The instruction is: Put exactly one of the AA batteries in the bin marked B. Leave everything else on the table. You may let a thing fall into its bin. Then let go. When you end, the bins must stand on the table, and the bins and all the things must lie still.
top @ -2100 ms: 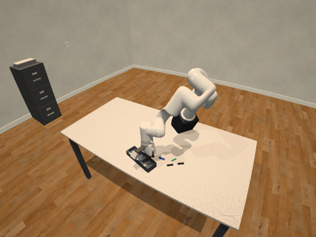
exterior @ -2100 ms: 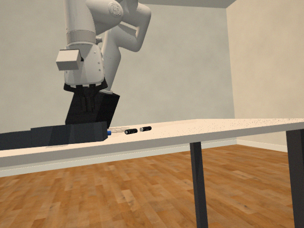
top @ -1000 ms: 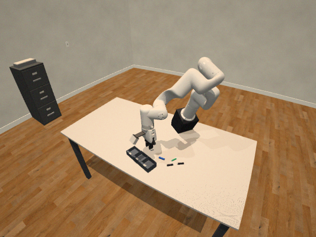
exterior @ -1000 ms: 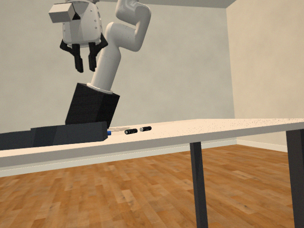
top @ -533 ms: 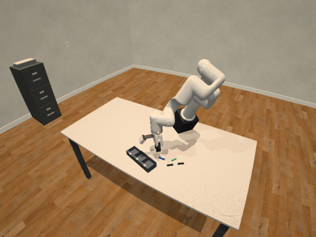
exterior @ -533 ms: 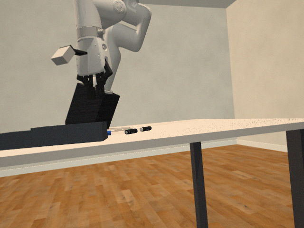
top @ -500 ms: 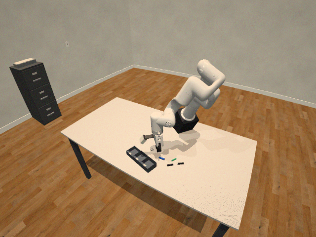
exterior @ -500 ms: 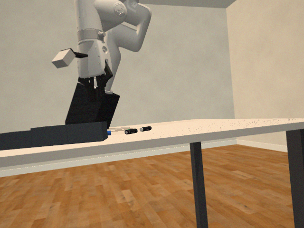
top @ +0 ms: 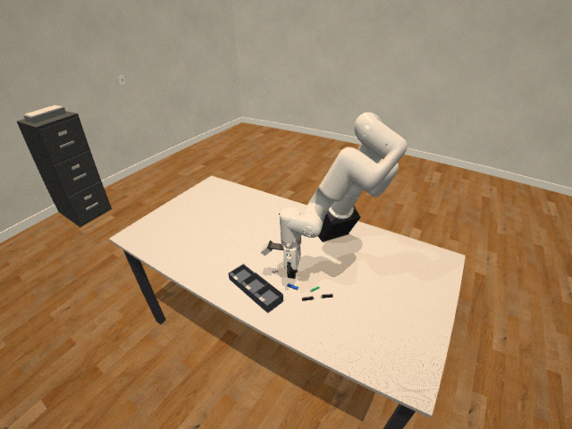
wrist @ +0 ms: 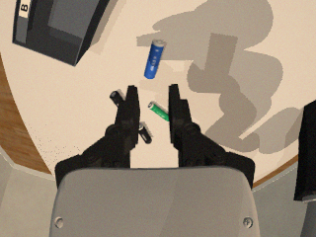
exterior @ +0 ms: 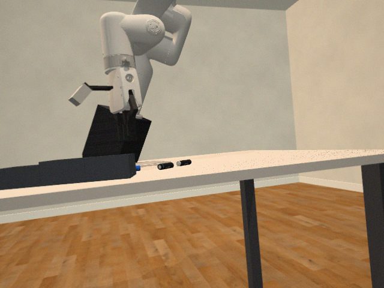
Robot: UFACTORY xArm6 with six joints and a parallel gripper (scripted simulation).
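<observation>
My gripper is now 9 cm above the blue battery. Round my hand: dark bin row (9 cm ahead, 12 cm to the right, 7 cm below); green cell (4 cm behind, 9 cm to the left, 9 cm below); white piece (4 cm behind, 12 cm to the right, 9 cm below).
</observation>
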